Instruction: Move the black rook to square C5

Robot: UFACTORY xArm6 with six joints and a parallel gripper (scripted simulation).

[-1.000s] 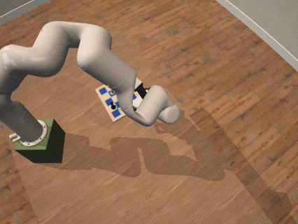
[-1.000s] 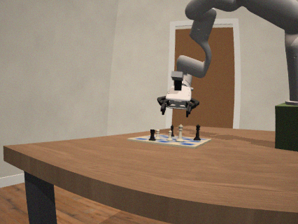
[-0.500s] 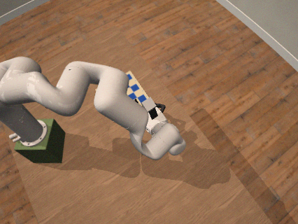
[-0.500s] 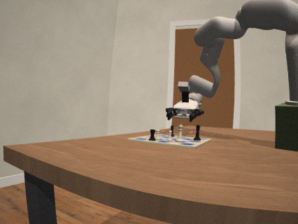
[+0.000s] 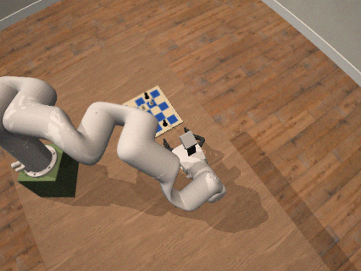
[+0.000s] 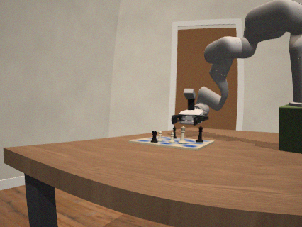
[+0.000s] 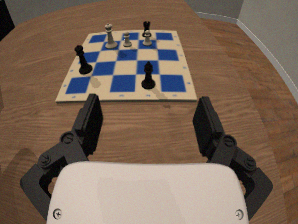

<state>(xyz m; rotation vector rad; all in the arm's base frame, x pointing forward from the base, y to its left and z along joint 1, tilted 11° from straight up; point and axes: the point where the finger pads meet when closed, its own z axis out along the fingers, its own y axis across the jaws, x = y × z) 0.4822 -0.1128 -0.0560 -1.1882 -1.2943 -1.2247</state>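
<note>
Now: the blue-and-cream chessboard 5 cm behind my hand, 17 cm to the left of it and 7 cm below it.
</note>
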